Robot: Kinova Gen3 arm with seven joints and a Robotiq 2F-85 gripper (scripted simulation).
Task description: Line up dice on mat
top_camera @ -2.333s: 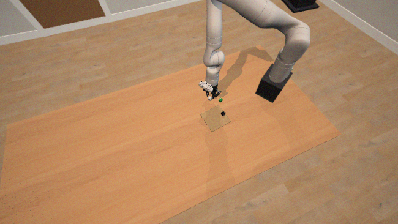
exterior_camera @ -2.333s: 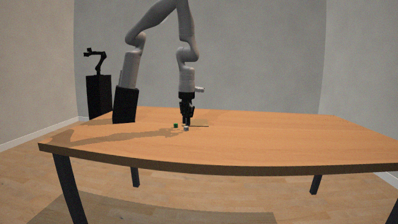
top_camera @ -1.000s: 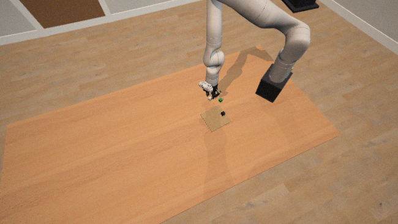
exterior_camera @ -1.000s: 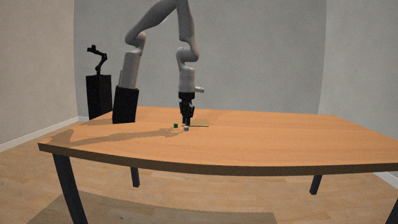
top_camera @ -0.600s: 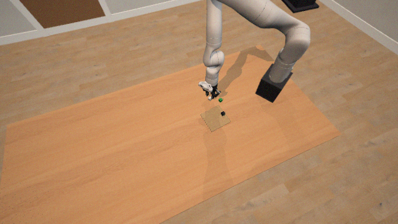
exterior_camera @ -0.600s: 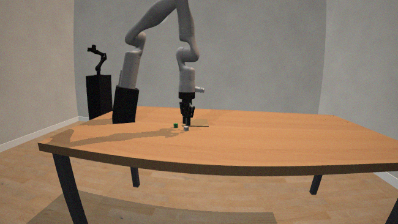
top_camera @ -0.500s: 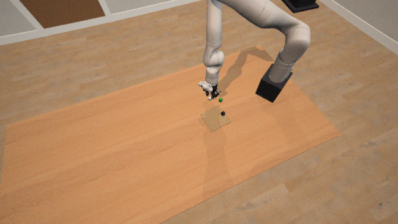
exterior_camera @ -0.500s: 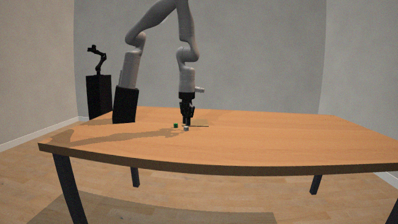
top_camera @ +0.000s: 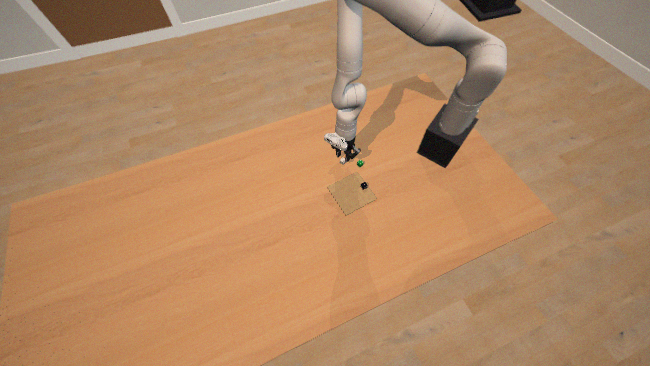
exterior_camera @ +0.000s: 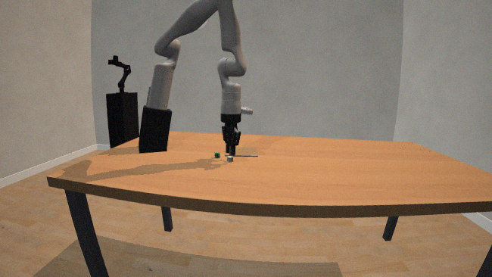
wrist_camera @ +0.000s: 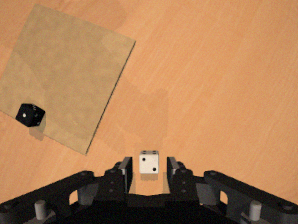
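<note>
Right now the white die is 40 mm below my hand. The rest, counted from my hand: black die (130 mm to the left, 40 mm behind, 30 mm below); then tan mat (140 mm to the left, 50 mm below, 10 mm ahead); then green die (70 mm behind, 40 mm below, 30 mm to the left).
</note>
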